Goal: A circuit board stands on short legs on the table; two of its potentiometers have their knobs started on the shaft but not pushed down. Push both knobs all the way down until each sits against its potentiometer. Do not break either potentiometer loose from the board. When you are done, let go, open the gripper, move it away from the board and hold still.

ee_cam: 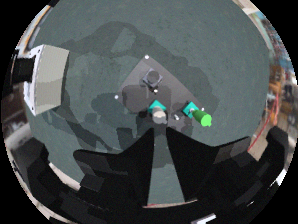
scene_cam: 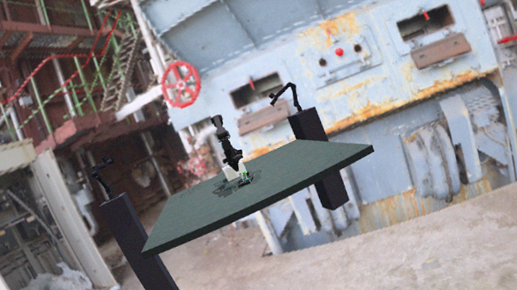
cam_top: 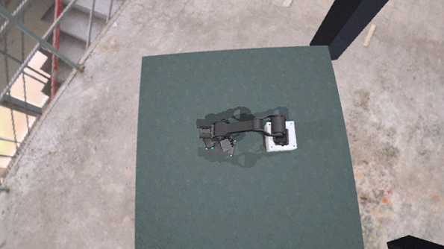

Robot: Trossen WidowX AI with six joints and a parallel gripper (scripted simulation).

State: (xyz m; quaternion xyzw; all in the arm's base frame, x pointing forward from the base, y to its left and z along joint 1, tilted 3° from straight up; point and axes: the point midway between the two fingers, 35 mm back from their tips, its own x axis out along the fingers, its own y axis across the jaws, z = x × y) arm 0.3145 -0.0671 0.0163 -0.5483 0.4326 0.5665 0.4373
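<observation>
The white knob is 10 mm to the left of my gripper tip and 30 mm below it. Also, from my gripper tip: green knob: 70 mm ahead, 20 mm to the left, 20 mm below.
</observation>
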